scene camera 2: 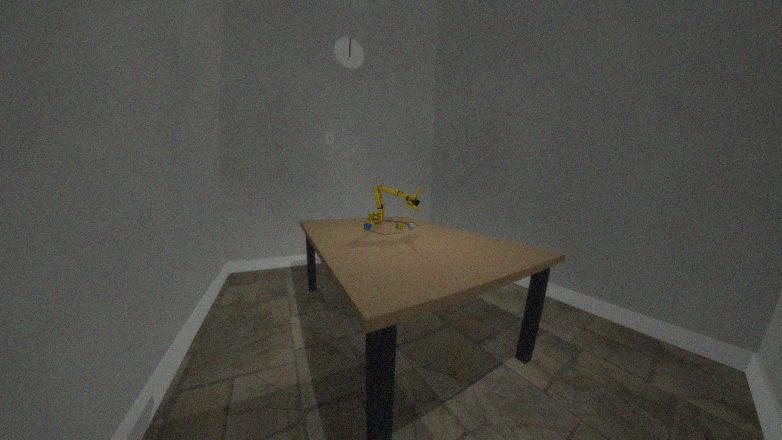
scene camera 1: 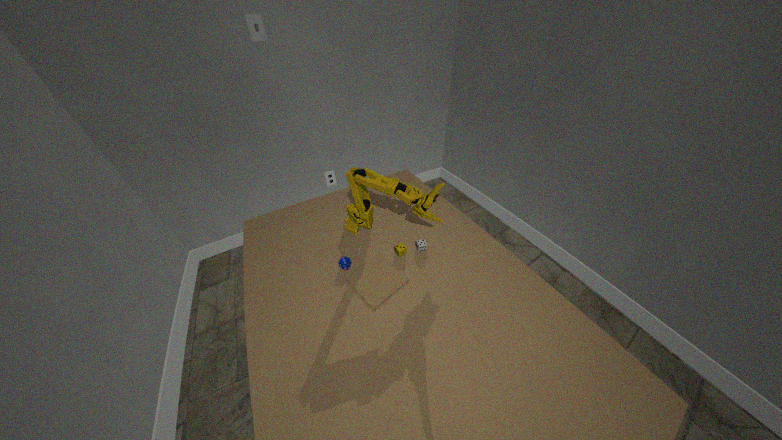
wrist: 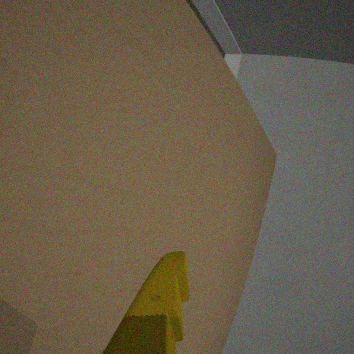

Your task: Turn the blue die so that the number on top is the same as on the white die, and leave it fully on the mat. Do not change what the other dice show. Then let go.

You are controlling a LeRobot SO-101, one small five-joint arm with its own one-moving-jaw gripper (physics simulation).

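Where they show: hand, its tool point: [scene camera 2: 421,209] [scene camera 1: 441,220] [wrist: 186,269]; arm's base, origin of its link: [scene camera 2: 375,224] [scene camera 1: 361,227].
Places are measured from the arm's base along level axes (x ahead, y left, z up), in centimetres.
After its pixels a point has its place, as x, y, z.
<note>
The blue die [scene camera 1: 344,263] @[15.4, -11.8, 3.0] [scene camera 2: 367,226] @[15.5, -12.2, 1.7] sits by the left corner of the thin tan mat [scene camera 1: 374,293] @[27.9, -7.6, 0.4]. The mat's far edges do not show, so I cannot tell whether the die touches it. Its pips are too blurred to read. The white die [scene camera 1: 421,245] @[21.2, 13.1, 3.0] [scene camera 2: 411,224] @[21.4, 13.2, 2.5] stands to the right, with several dark pips on top, too blurred to count surely. The yellow die [scene camera 1: 400,250] @[19.5, 6.0, 2.9] [scene camera 2: 399,225] @[19.8, 5.9, 2.0] stands just left of it. My gripper [scene camera 1: 440,203] [scene camera 2: 420,198] @[21.6, 20.0, 11.1] is wide open and empty, raised above the table behind the white die. One notched jaw [wrist: 167,295] @[20.3, 19.7, 11.4] shows in the wrist view; no die shows there.
The arm's base [scene camera 1: 359,218] @[1.2, -0.4, 5.9] stands on the wooden table [scene camera 1: 492,328] @[52.6, 14.3, 0.0] [scene camera 2: 437,262] @[74.3, -13.0, 0.0] behind the dice. The arm reaches toward the table's right edge. Walls rise beyond the table, and the arm's shadow falls across the table's front part.
</note>
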